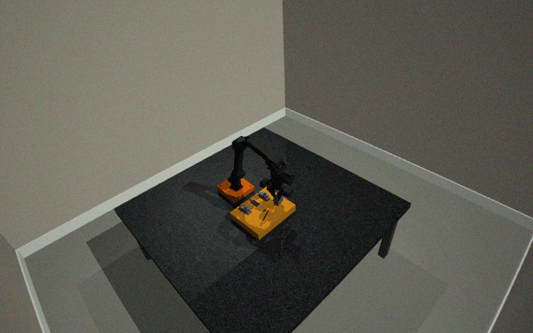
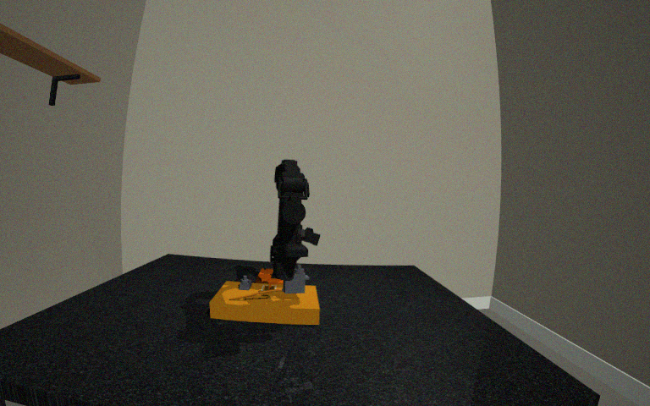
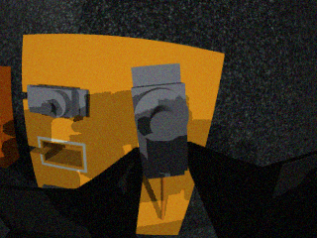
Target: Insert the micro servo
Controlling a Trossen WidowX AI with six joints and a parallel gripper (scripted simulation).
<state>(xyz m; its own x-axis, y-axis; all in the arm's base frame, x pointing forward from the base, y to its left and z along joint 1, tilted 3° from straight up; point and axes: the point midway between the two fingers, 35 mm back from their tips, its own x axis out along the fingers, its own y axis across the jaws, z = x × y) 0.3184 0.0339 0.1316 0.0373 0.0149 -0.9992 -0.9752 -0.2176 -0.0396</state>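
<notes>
The orange robot deck is 10 mm behind my gripper tip, 60 mm to the right of it and 100 mm below it.
</notes>
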